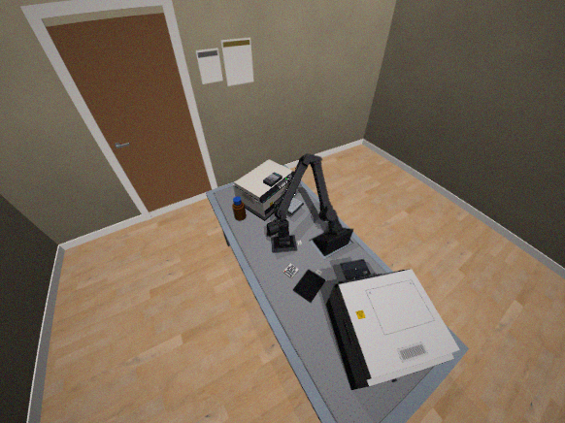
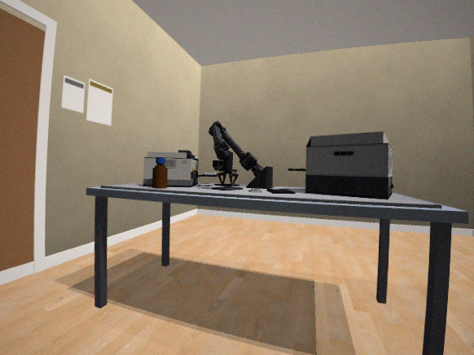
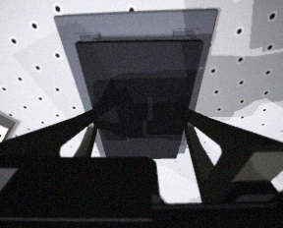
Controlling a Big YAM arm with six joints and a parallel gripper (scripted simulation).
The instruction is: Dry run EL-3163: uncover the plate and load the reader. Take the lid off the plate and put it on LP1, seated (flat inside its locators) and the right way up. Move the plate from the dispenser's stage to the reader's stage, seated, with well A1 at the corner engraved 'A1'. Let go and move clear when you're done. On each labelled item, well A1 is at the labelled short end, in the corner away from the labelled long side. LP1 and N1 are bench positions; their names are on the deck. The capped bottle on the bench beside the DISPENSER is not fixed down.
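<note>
Now: the grey-blue LP1 pad 30 mm below my hand. The rest, counted from my hand: well plate (200 mm to the right, 200 mm behind, 60 mm above); bench position N1 (320 mm to the left, 30 mm below, 30 mm ahead); dark see-through lid (right at my hand).
</note>
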